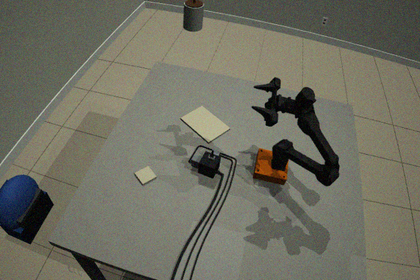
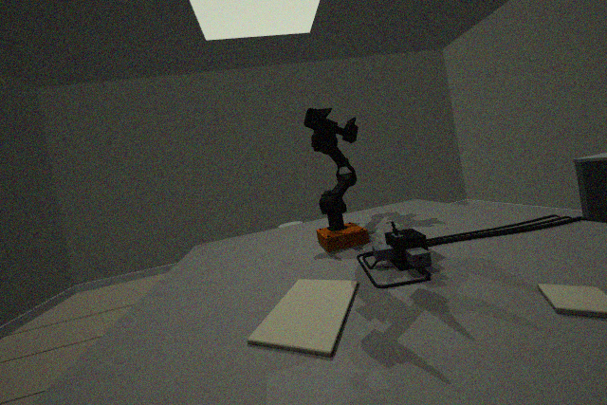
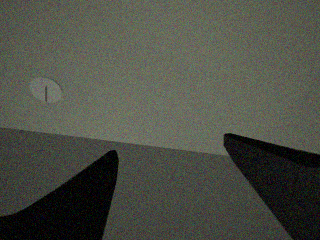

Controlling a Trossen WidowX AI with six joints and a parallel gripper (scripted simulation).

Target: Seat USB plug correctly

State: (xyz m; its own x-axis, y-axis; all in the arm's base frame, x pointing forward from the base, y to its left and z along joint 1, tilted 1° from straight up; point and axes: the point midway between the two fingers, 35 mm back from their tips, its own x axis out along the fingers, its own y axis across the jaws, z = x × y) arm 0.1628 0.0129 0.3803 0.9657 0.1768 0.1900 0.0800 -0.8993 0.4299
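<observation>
The dark USB plug is 12 cm ahead of my gripper tip, 4 cm to the left of it and 34 cm below it. The rest, counted from my gripper tip: socket 12 cm ahead, 4 cm to the left, 36 cm below.
</observation>
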